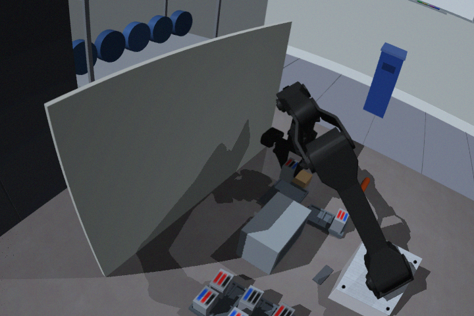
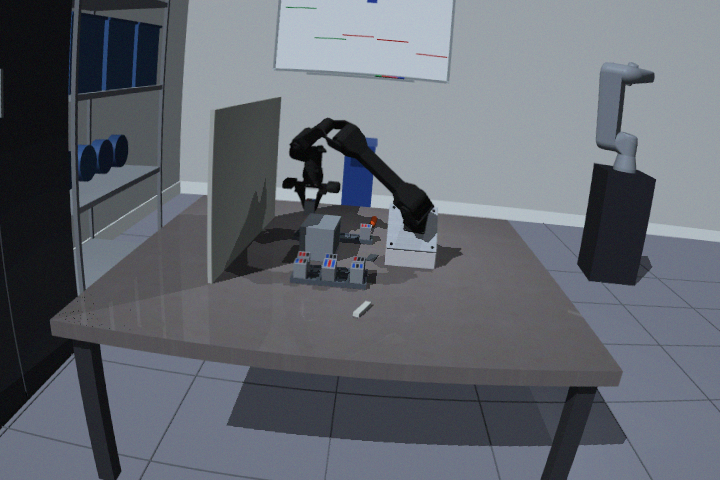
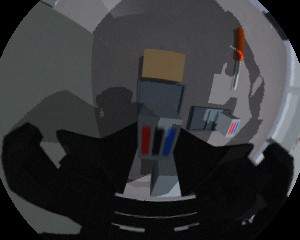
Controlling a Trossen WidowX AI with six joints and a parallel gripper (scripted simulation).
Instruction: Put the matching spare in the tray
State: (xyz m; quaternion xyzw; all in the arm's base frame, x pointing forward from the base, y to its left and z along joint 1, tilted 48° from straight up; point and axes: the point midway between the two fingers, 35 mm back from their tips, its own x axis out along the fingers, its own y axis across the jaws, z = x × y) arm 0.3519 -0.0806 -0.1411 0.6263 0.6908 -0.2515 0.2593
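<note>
Right now the blue-grey tray is 80 mm below my gripper tip, 10 mm to the left of it and 10 mm behind it. Also, from my gripper tip: tan block (80 mm to the right, 70 mm below); grey panel (180 mm to the left, 160 mm ahead, 140 mm above); grey box (180 mm to the left, 70 mm behind, 30 mm below).
</note>
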